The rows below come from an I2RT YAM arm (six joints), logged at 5 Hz.
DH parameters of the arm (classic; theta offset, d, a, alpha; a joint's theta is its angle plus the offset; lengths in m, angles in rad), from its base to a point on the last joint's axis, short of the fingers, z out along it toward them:
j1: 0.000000 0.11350 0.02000 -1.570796
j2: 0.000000 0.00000 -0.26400 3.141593
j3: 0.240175 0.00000 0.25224 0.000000
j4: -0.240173 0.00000 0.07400 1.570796
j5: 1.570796 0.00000 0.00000 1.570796
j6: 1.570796 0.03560 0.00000 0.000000
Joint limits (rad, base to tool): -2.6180..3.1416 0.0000..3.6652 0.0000..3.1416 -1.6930..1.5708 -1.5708..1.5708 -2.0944..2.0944
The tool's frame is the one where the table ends.
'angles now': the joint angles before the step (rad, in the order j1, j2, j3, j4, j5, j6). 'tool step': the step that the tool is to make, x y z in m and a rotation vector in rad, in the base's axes. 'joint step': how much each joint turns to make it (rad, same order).
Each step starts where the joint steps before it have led.
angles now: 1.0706 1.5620 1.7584 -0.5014 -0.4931 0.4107
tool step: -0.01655 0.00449 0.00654 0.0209 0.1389 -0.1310
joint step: 0.0626 -0.0157 -0.0007 0.0224 0.1484 0.1998
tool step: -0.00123 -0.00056 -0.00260 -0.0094 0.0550 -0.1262
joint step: 0.0149 -0.0095 -0.0157 -0.0014 0.1236 0.0856
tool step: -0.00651 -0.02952 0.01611 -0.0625 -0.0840 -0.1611
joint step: 0.0011 -0.0699 0.0233 -0.1225 0.1847 -0.0520
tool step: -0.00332 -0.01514 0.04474 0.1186 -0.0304 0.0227
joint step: -0.0157 0.0149 0.1678 -0.0317 -0.0424 0.0118
